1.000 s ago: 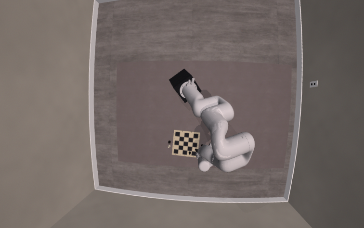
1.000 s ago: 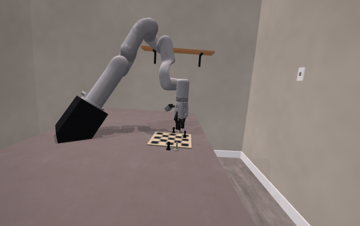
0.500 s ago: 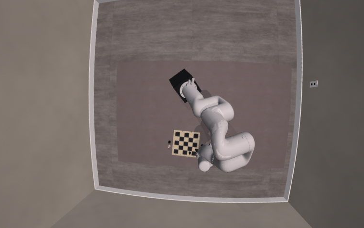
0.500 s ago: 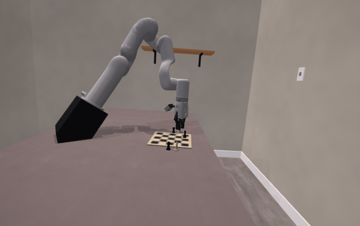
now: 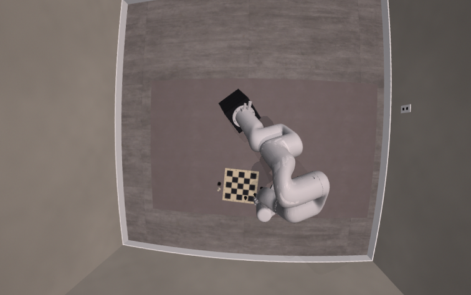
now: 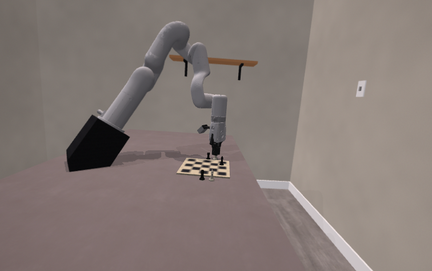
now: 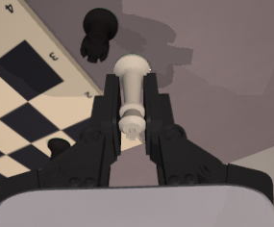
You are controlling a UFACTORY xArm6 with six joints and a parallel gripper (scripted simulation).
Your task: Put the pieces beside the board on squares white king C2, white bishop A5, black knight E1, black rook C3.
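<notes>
Now: the white king 10 mm below my hand. From my hand the other things lie so: chessboard 20 mm behind, 140 mm to the right, 40 mm below; then black piece 10 mm behind, 280 mm to the right, 30 mm below; then white bishop 30 mm ahead, 280 mm to the right, 20 mm below.
</notes>
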